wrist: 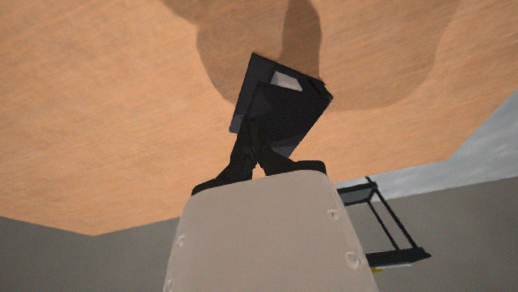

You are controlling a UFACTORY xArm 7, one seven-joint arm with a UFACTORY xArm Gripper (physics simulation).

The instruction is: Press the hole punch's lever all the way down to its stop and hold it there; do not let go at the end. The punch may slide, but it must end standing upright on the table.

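Frame: origin at the arm's base, x ahead, y left, z up, level; millimetres.
Where they show: gripper, between the fingertips: (252,130).
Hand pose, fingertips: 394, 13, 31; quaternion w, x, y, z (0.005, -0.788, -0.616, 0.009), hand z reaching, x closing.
Observation:
Things, the pixels of their top centre, and the offset from my fingertips, as dx, dy, dz. "spot": a spot on its surface instead. Level surfaces: height alone.
- hole punch, a spot on its surface: (245,92) spot: -14, +1, -65
- wooden table, height of its surface: dz -77
- dark body with a light grey block, a spot on its surface: (286,81) spot: -12, +54, -41
The hole punch (245,92) stands on the wooden table (125,100), a dark body with a light grey block (286,81) near its upper end. Its wide black lever (290,112) covers much of the base. My gripper (252,130) is shut and empty. Its dark fingertips overlap the lever's left part in the view and seem to rest on it; the exact contact is hard to see, black on black. How far down the lever is cannot be told from this angle.
A dark-framed rack (395,257) stands beyond the table at the lower right, with a bit of yellow near its lower board. The table's edge runs across the lower part and right side of the view. Shadows fall around the punch.

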